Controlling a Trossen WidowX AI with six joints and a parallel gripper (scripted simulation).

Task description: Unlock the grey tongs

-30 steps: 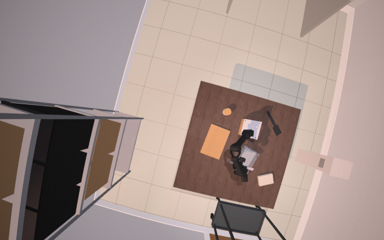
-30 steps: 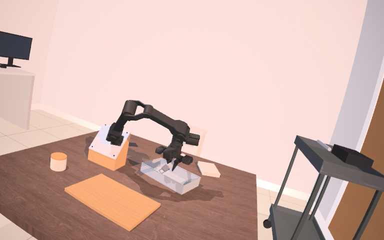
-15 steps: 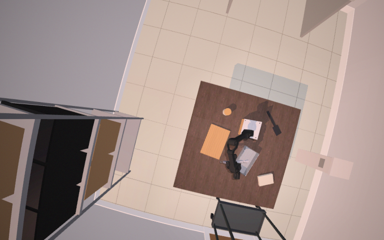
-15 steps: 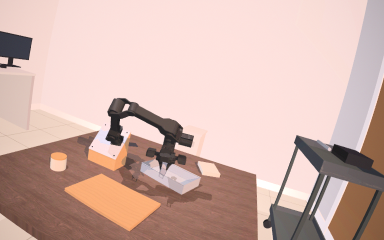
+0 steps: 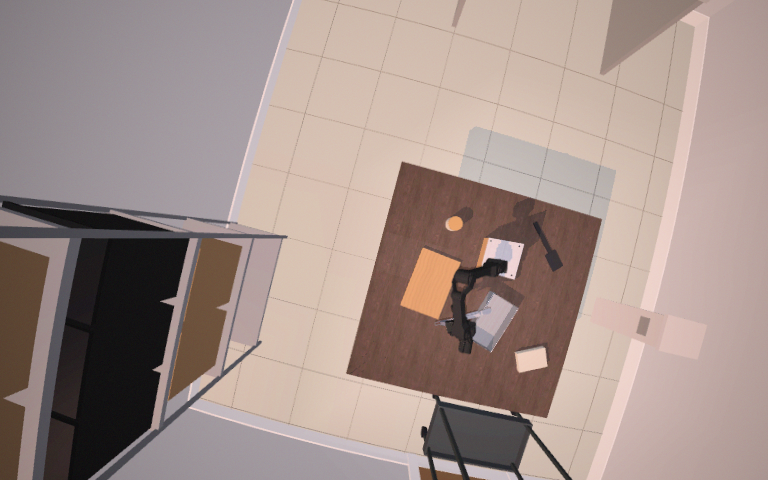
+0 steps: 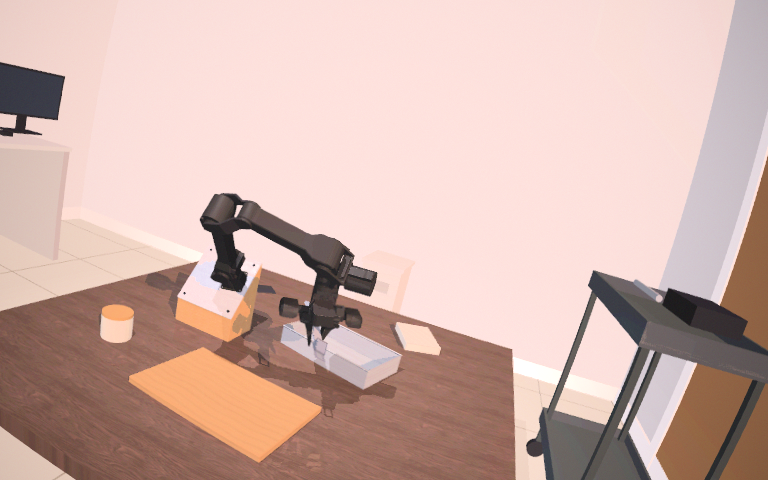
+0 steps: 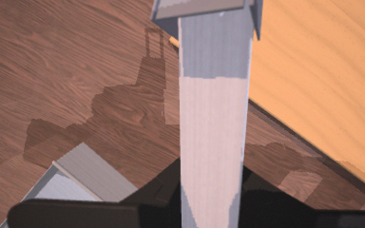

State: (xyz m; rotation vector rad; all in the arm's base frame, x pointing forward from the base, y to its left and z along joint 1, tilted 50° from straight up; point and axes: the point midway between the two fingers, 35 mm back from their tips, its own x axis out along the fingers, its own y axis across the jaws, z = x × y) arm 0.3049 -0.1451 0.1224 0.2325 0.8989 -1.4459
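My gripper tip is now 140 mm past the wooden board, 140 mm to the left of it and 120 mm above it. Also, from my gripper tip: beige block 230 mm ahead, 550 mm to the left, 110 mm below; black spatula 450 mm behind, 550 mm to the left, 120 mm below; roasting tin 20 mm ahead, 250 mm to the left, 100 mm below.
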